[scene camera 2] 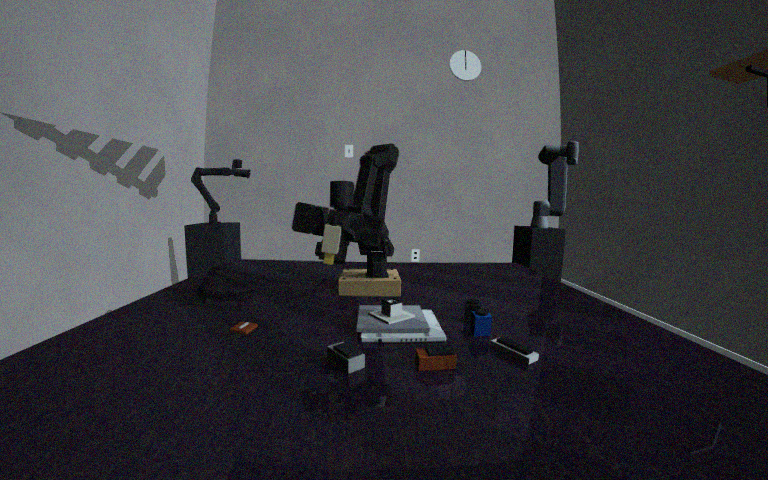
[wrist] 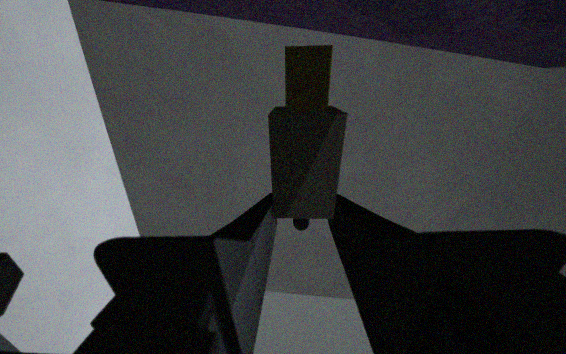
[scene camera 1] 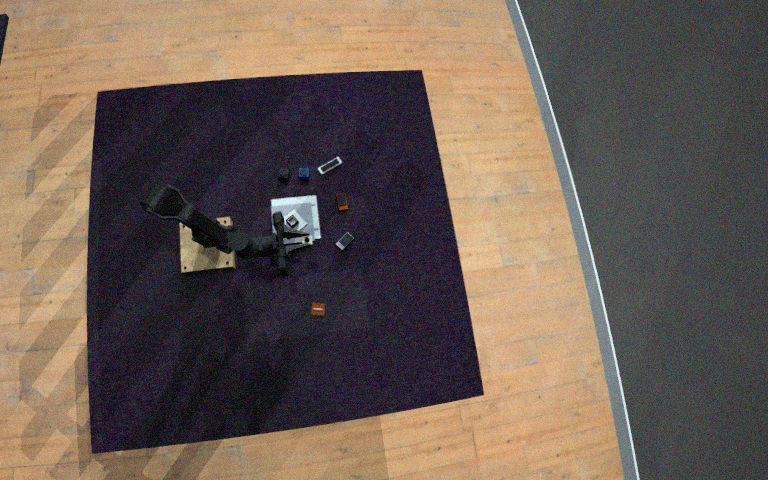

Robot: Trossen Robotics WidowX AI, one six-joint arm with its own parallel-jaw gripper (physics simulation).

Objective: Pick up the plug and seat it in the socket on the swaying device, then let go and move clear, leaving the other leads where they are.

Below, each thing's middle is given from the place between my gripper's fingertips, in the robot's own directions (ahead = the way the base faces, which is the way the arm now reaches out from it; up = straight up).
The device [scene camera 2: 391, 316] is 18 cm below my hand, 12 cm to the left of it and 5 cm behind it. Also, from my hand: grey lead [scene camera 2: 349, 358]: 20 cm below, 12 cm ahead, 3 cm to the left.
